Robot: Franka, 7 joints.
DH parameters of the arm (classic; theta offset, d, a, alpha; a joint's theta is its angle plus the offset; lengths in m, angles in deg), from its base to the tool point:
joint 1: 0 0.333 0 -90
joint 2: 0 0 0 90
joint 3: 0 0.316 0.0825 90
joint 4: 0 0 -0.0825 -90
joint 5: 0 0.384 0 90
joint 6: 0 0 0.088 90
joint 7: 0 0.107 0 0
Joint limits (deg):
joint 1: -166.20..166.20
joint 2: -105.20..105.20
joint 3: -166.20..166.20
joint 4: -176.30..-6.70
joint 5: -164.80..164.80
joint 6: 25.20..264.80
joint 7: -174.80..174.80
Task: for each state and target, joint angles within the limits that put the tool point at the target. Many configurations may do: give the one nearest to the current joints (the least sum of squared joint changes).
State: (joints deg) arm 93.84 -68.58 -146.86 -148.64 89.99 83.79 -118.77
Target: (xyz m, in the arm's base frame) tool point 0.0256 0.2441 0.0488
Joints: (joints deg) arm 126.38 -103.92 -166.20 -157.36 90.73 103.02 -118.77
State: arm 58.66 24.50 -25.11 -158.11 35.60 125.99 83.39
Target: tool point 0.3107 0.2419 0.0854
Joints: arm 61.13 28.47 -21.32 -140.51 36.35 130.87 83.39
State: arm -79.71 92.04 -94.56 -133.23 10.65 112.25 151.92
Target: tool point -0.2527 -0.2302 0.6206
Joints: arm -56.18 105.20 -131.43 -134.00 4.26 106.96 151.92
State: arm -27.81 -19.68 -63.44 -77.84 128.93 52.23 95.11
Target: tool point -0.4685 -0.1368 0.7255
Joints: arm -48.99 -44.44 -87.69 -97.95 123.78 35.19 95.11
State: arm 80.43 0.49 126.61 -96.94 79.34 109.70 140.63
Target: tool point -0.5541 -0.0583 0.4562
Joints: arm 66.26 -0.52 112.52 -119.36 75.39 109.58 140.63
